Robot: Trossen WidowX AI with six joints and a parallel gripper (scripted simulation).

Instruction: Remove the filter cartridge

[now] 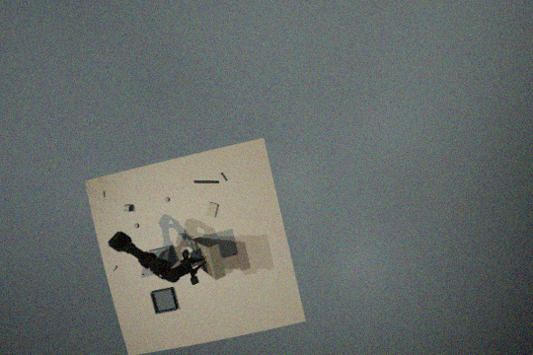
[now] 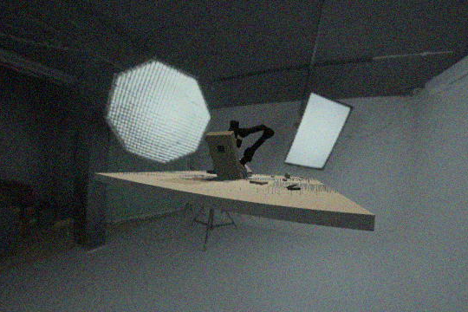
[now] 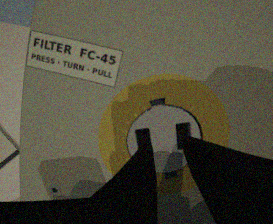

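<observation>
The round pale filter cartridge lies 20 mm ahead of my gripper tip and 10 mm below it. The rest, counted from my gripper tip: pale block 250 mm to the left, 230 mm below, 80 mm ahead; then service panel 90 mm below, 30 mm behind; then square grey tray 460 mm behind, 220 mm to the right, 220 mm below.
</observation>
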